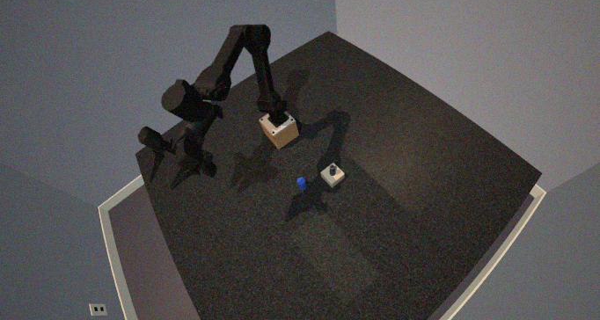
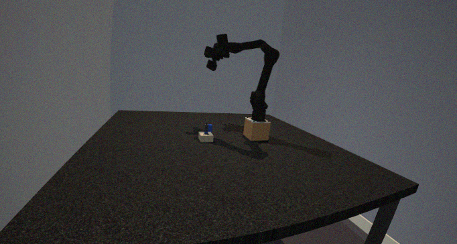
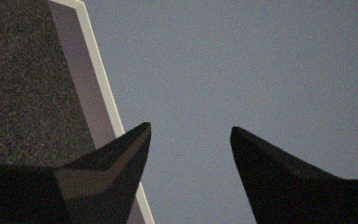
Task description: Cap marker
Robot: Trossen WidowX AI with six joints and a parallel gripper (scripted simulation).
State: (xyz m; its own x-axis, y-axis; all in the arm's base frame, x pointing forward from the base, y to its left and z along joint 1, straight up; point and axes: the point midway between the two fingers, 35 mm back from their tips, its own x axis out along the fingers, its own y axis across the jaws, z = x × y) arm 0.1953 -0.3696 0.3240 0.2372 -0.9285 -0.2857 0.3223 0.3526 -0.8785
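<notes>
My gripper tip is now 4 cm short of the blue cap, 31 cm to the right of it and 39 cm above it. The rest, counted from my gripper tip: holder block (9 cm ahead, 42 cm to the left, 40 cm below).
</notes>
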